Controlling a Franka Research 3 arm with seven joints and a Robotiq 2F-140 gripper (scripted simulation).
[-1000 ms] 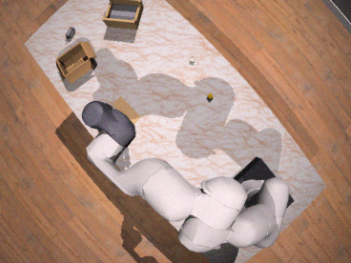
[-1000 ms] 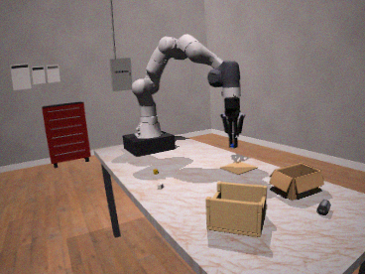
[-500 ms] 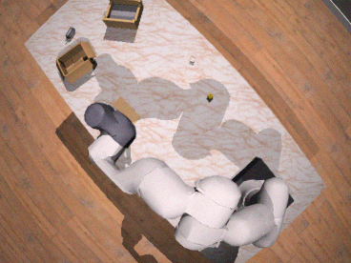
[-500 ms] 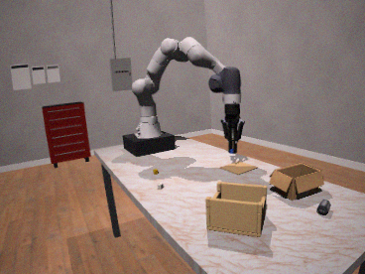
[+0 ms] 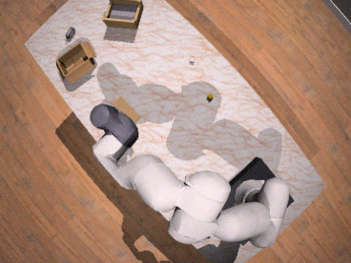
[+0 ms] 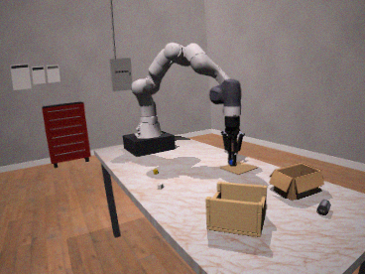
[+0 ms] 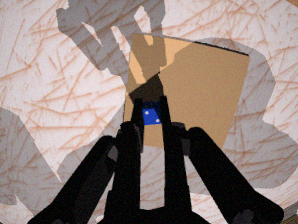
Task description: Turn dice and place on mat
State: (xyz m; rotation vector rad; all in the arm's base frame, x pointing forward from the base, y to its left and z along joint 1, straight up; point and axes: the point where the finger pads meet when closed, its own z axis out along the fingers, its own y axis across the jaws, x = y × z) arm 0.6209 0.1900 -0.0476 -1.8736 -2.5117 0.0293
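Now: the tan mat 40 mm ahead of my hand, 10 mm to the left of it and 50 mm below it. The rest, counted from my hand: yellow die (170 mm behind, 360 mm to the right, 40 mm below); cardboard box (400 mm ahead); blue die (20 mm below).
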